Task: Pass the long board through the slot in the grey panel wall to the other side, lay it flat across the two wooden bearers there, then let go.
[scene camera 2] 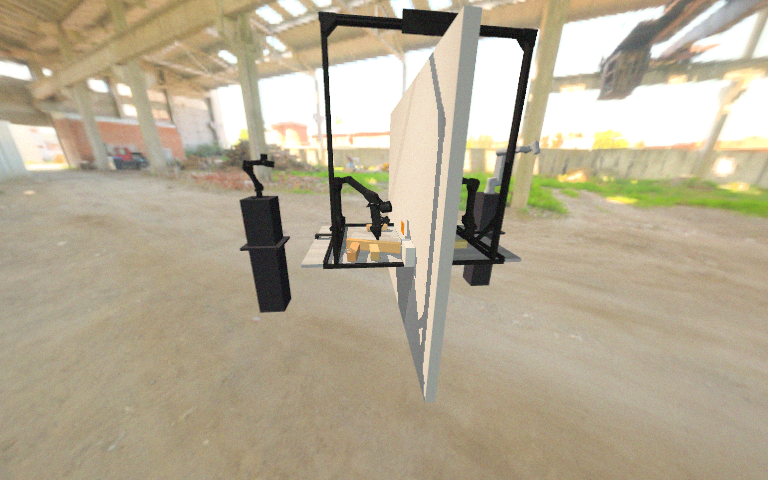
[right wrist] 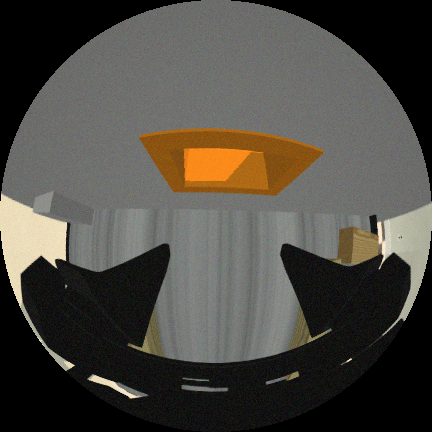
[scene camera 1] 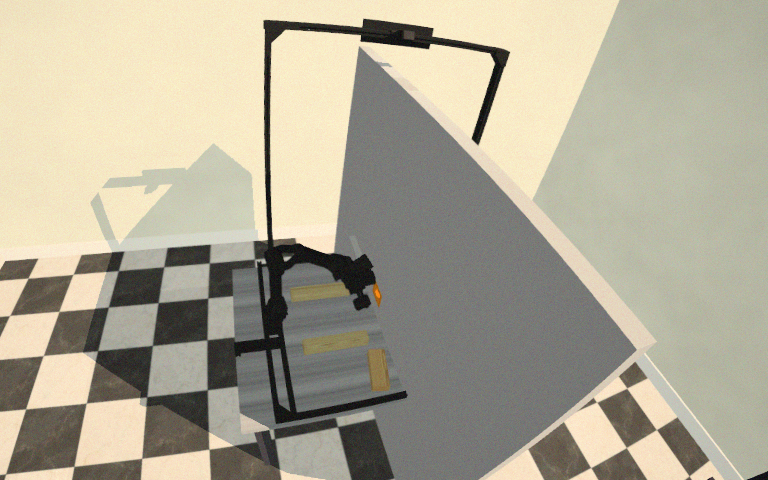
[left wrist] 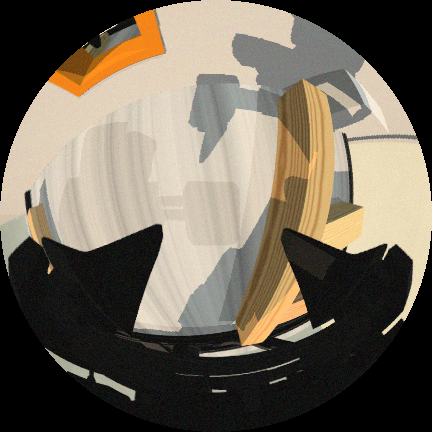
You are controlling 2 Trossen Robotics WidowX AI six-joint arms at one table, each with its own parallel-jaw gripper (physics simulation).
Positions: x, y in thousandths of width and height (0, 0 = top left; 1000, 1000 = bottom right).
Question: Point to an orange-framed slot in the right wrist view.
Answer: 446, 369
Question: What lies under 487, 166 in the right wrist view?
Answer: A grey panel wall.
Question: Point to a grey panel wall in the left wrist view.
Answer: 473, 115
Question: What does my right gripper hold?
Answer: Nothing.
